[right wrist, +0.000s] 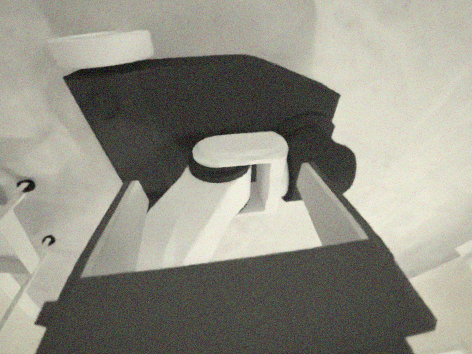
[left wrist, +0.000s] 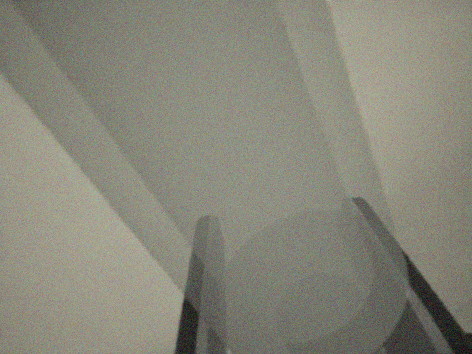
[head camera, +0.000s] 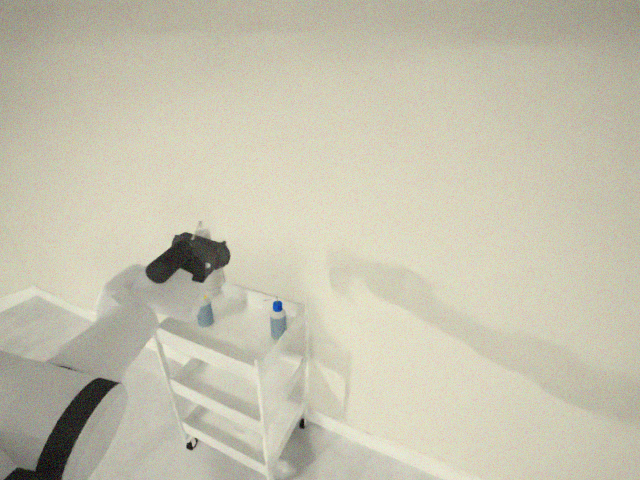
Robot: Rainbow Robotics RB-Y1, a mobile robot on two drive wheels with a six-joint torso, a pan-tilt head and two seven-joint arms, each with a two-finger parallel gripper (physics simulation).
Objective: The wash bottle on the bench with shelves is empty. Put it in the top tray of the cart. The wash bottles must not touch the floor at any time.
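Observation:
My left gripper is shut on the empty, see-through wash bottle, which fills much of the left wrist view. In the head view it is held above the cart's back left part, largely hidden behind the dark gripper. The white cart stands at lower middle. Its top tray holds a blue-filled bottle with a yellow tip at the left and a blue-capped, blue-filled bottle at the right. My right gripper is open and empty. The bench with shelves does not show.
A pale wall stands close behind the cart, with a skirting board at its foot. My left arm reaches in from lower left, partly in front of the cart's left side. Cart castors show at the left of the right wrist view.

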